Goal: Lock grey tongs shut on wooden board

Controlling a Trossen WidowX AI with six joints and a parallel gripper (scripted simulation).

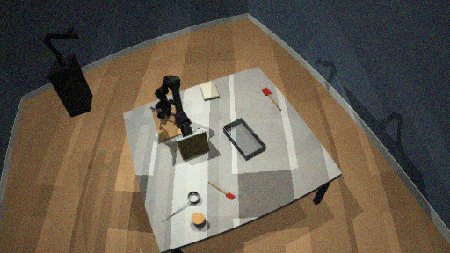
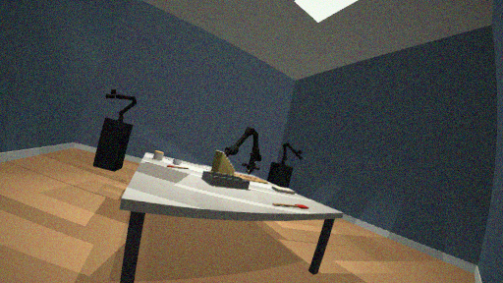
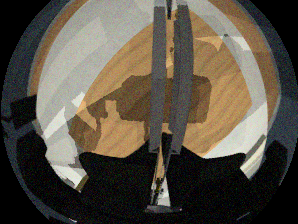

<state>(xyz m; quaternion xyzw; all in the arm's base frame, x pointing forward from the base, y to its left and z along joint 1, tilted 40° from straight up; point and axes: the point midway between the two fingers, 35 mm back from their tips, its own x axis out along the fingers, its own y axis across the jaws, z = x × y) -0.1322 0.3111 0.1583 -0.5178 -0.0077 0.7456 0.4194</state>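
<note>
My gripper tip is now 4 cm above the wooden board. Round my gripper tip: roasting tin: 48 cm ahead, 36 cm to the right, 2 cm below; then red spatula: 82 cm ahead, 4 cm below; then pale block: 36 cm ahead, 21 cm to the left, 3 cm below.
</note>
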